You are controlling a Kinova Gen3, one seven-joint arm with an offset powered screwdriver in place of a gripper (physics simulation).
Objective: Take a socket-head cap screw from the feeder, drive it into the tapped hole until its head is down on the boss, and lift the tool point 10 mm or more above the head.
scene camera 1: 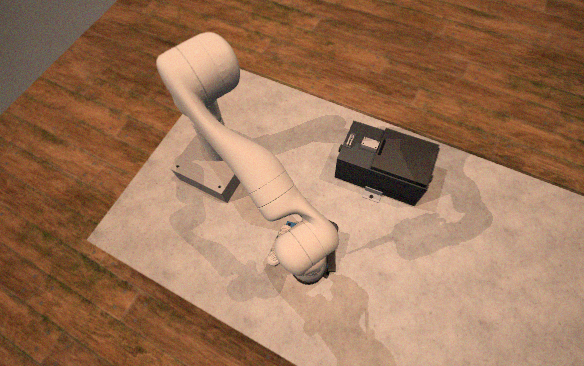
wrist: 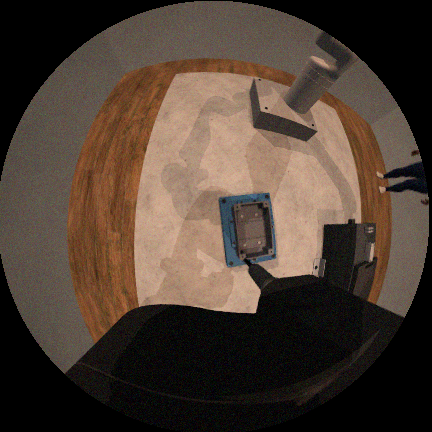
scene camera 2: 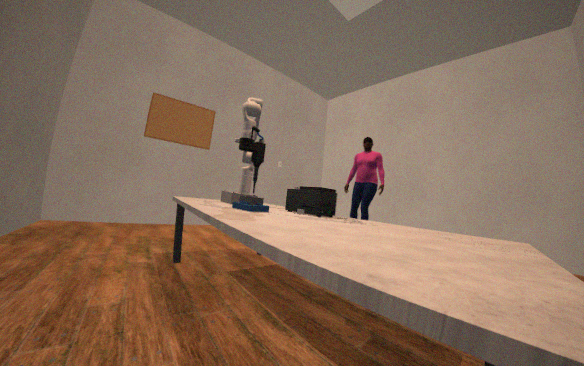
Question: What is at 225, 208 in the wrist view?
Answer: A blue fixture plate.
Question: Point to a black screw feeder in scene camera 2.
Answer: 319, 199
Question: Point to a black screw feeder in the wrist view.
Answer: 336, 237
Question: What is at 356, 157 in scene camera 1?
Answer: A black screw feeder.
